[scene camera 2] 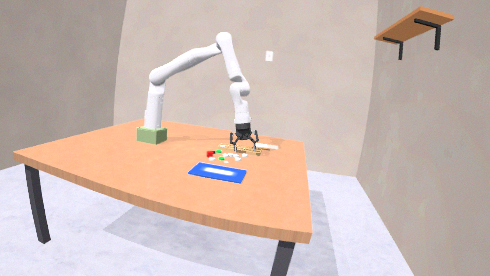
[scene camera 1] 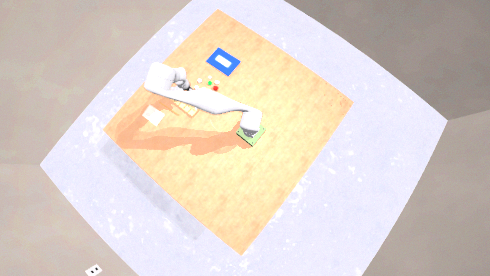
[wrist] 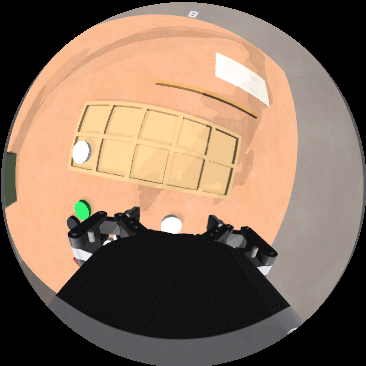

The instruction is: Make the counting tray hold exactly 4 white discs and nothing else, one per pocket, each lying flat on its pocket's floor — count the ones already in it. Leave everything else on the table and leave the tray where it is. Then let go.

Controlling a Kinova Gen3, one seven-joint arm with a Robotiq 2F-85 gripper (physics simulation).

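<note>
The counting tray (scene camera 1: 189,111) (scene camera 2: 257,151) (wrist: 115,155) has two rows of pockets. A white disc (wrist: 81,152) is in its near-left corner pocket in the wrist view, close to the outer wall; whether it lies fully flat is unclear. The other pockets look empty there. My gripper (scene camera 2: 245,148) (wrist: 173,218) is open and low, beside the tray's near long side. A loose white disc (wrist: 171,224) shows between the open fingertips, partly hidden by the gripper body and not held. More white discs (scene camera 1: 199,80) (scene camera 2: 237,158) lie on the table towards the blue pad.
A green disc (scene camera 2: 221,158) (wrist: 82,209), a black disc (wrist: 73,222) and a red cube (scene camera 1: 215,88) (scene camera 2: 210,154) lie near the discs. The blue pad (scene camera 1: 228,70) (scene camera 2: 237,176) is beyond them. A thin stick (wrist: 204,93) and paper (scene camera 1: 153,115) (wrist: 241,79) lie across the tray.
</note>
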